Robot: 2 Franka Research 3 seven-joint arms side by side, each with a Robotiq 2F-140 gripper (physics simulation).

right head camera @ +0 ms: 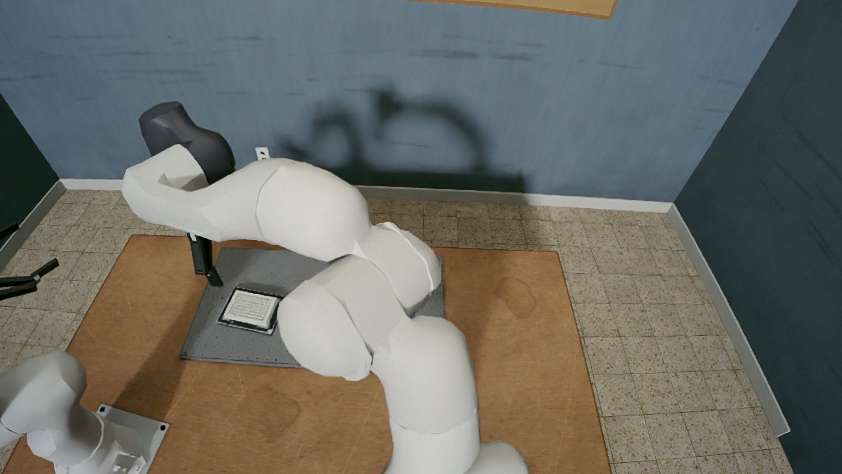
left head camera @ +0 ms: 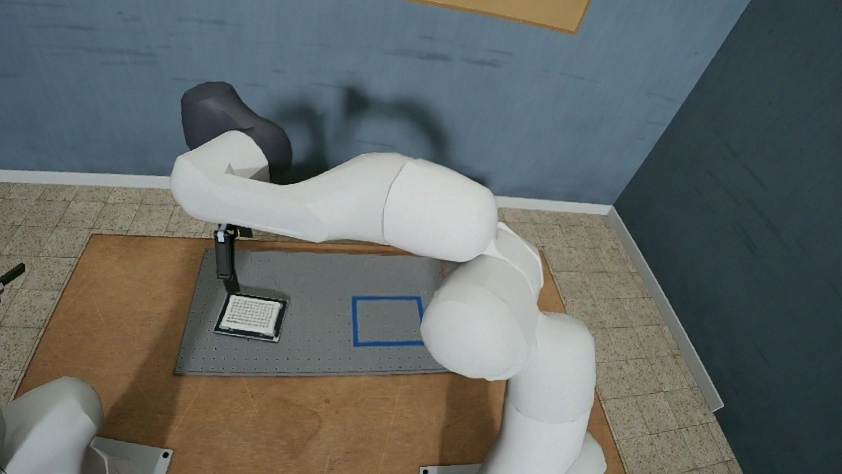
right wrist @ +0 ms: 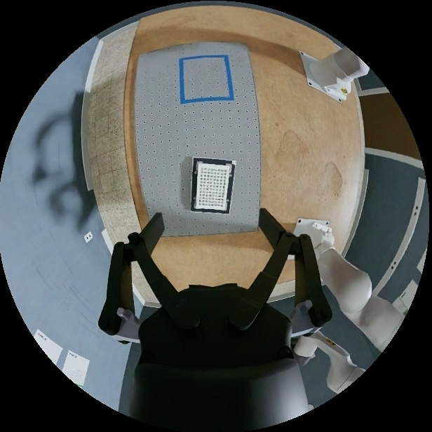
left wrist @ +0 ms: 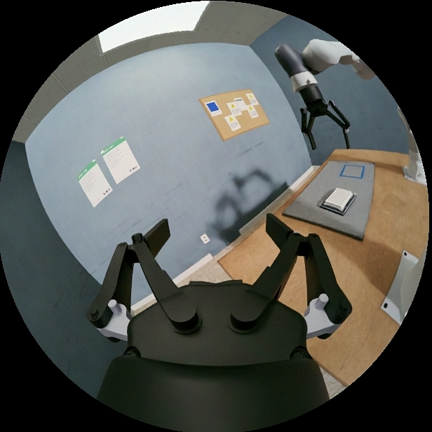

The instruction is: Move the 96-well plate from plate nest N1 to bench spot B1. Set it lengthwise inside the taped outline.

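Note:
The white 96-well plate (left head camera: 251, 315) (right head camera: 250, 309) (left wrist: 340, 198) (right wrist: 213, 186) sits in the dark nest N1 (left head camera: 247, 337) (right wrist: 212, 211) on the grey perforated board. The blue taped outline (left head camera: 354, 321) (left wrist: 352, 165) (right wrist: 182, 80) of spot B1 lies apart from it on the same board, with no plate inside; the right arm hides its right edge in the left head camera. My right gripper (right wrist: 210, 218) (left wrist: 330, 148) is open and empty, above the board near the nest. My left gripper (left wrist: 216, 225) is open and empty, off beyond the left of the table.
The grey board (left head camera: 318, 365) (right head camera: 200, 347) (right wrist: 160, 150) lies on the wooden table (left head camera: 265, 412) (right head camera: 518, 365). The right arm (left head camera: 441, 206) (right head camera: 312, 211) reaches across above the board and hides part of it. The left arm's base plate (left head camera: 132, 456) (right head camera: 147, 432) is at lower left.

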